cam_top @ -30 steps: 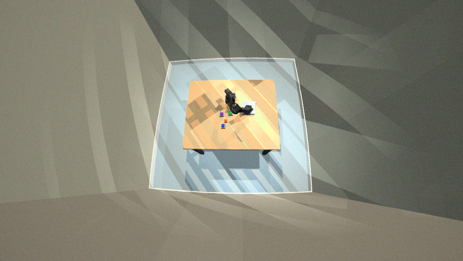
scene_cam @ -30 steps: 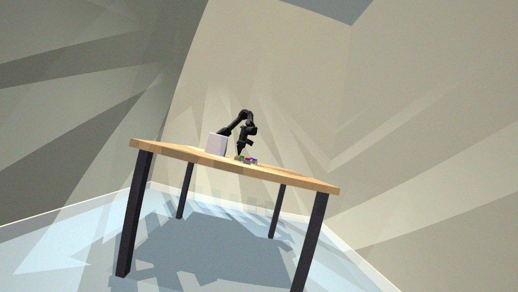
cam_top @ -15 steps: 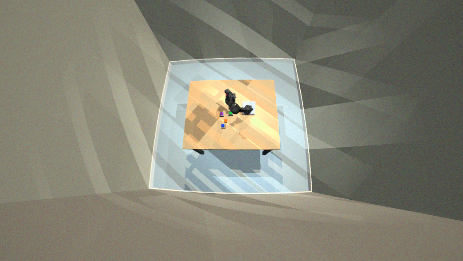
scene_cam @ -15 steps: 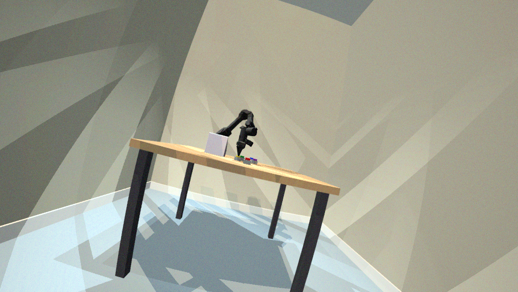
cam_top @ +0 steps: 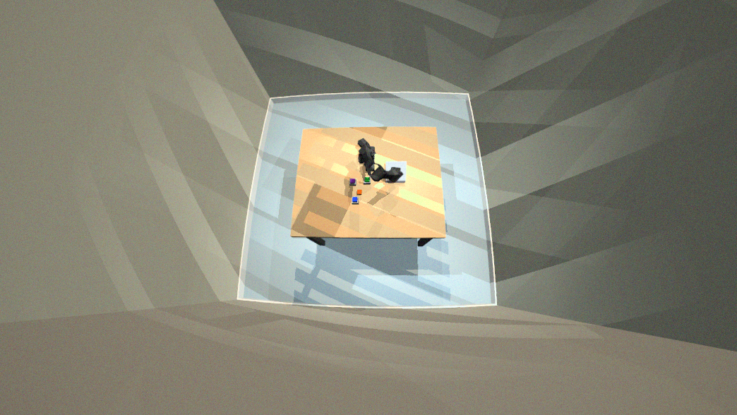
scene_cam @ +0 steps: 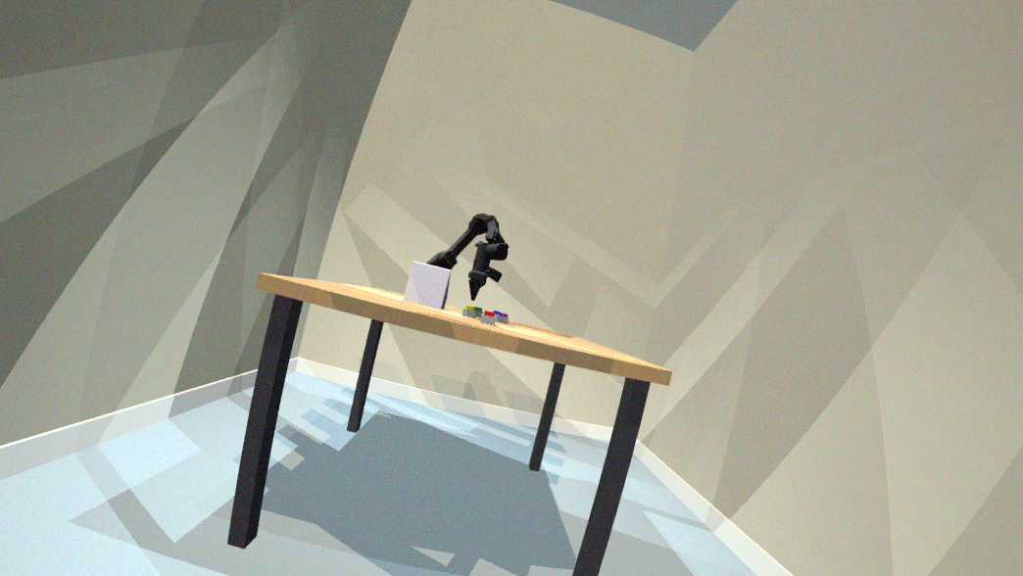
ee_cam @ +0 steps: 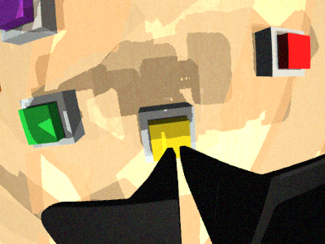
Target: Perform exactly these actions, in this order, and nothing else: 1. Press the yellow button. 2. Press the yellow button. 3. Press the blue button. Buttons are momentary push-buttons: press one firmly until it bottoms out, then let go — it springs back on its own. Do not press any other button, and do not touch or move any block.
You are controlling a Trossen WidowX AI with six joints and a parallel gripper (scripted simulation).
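The yellow button lies 30 mm below my gripper tip. From my gripper tip the other things lie so: red button: 130 mm to the right, 70 mm ahead, 30 mm below; purple button: 130 mm to the left, 130 mm ahead, 30 mm below; green button: 110 mm to the left, 30 mm below, 20 mm ahead.
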